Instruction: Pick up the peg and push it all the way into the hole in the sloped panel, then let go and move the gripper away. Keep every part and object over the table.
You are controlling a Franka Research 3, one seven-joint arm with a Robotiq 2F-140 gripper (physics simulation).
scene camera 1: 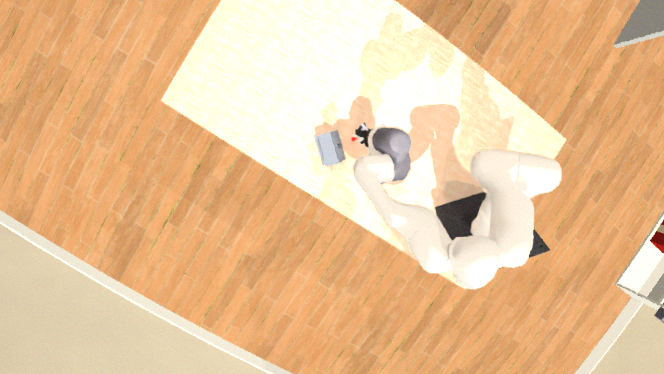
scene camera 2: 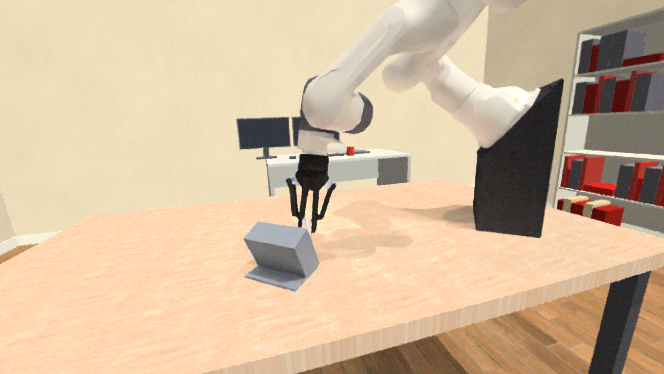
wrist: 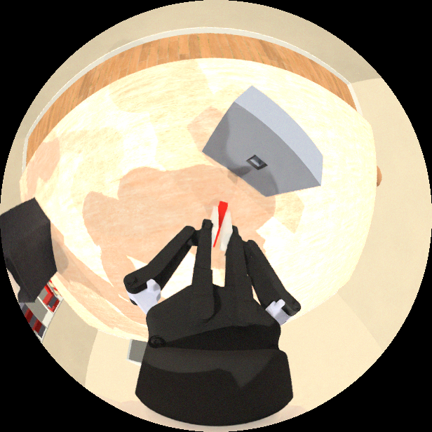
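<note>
The red peg (scene camera 1: pixel 354 139) (wrist: pixel 223 206) is held between the pale fingertips of my gripper (scene camera 1: pixel 360 136) (scene camera 2: pixel 307 225) (wrist: pixel 219 216), which is shut on it. In the wrist view the peg's red end sticks out a little past the fingertips. The grey block with the sloped panel (scene camera 1: pixel 330 148) (scene camera 2: pixel 275 250) (wrist: pixel 280 145) stands on the table. The small square hole (wrist: pixel 257 161) shows in its sloped face in the wrist view. The gripper is beside the block on the panel's side, above the table, and the peg is apart from the hole. In scene camera 2 the block hides the peg.
The wooden table (scene camera 1: pixel 260 75) (scene camera 2: pixel 150 300) (wrist: pixel 165 95) carries the block. The black robot mount (scene camera 1: pixel 457 215) (scene camera 2: pixel 512 185) (wrist: pixel 27 245) stands at the right in both scene views. Beyond the table are a desk (scene camera 2: pixel 325 170) with monitors (scene camera 2: pixel 263 132) and a bookshelf (scene camera 2: pixel 590 132).
</note>
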